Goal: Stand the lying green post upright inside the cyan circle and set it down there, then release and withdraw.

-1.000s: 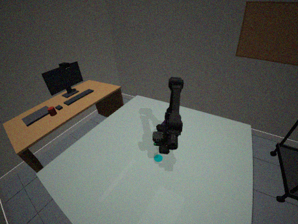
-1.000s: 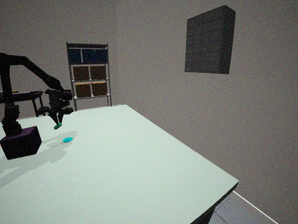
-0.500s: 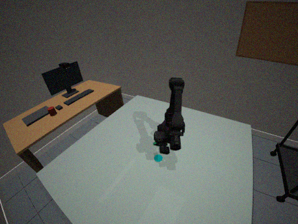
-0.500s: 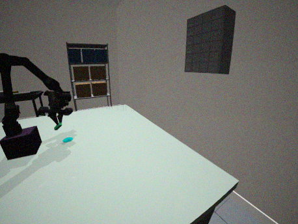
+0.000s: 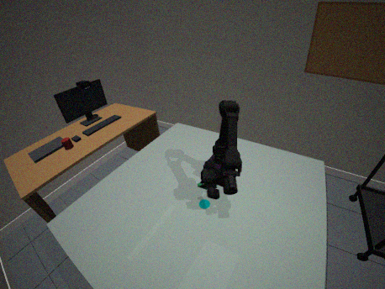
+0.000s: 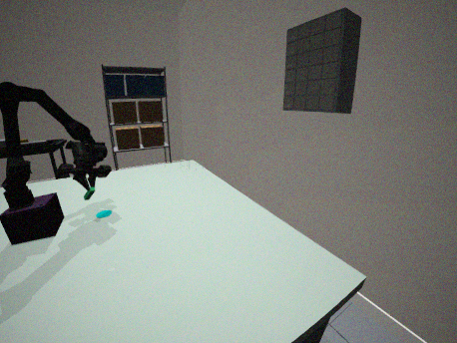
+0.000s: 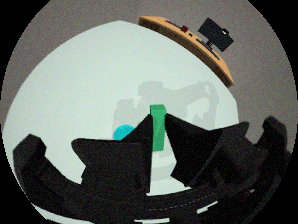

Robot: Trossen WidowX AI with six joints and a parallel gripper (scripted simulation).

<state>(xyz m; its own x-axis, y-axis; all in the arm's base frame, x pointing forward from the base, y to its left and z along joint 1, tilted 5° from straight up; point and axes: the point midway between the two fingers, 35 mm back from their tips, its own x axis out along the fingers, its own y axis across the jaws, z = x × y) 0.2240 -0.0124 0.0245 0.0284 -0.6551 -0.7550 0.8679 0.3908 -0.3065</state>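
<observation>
Right now the cyan circle is 120 mm below my gripper tip, 30 mm to the left of it and 20 mm ahead of it. Also, from my gripper tip: green post (20 mm below, 10 mm to the left, 10 mm behind).
</observation>
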